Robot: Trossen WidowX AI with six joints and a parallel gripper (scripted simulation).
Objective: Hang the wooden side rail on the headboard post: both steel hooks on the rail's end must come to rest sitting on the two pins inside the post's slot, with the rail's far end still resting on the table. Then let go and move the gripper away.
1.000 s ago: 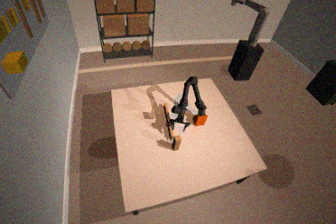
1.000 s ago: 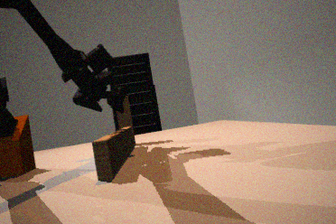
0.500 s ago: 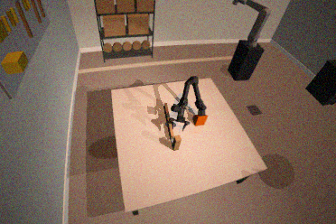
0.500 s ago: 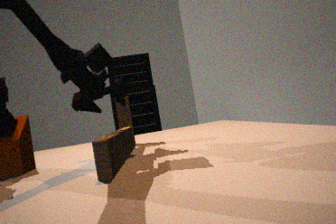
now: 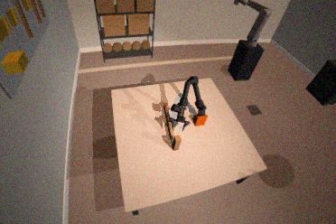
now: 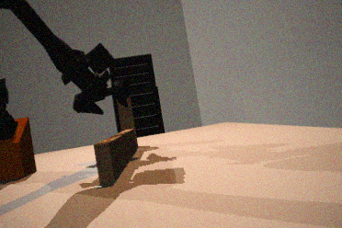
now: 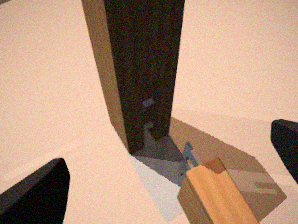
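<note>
Right now my gripper tip is 20 mm short of the wooden headboard post, 90 mm to the right of it and 60 mm above it.
</note>
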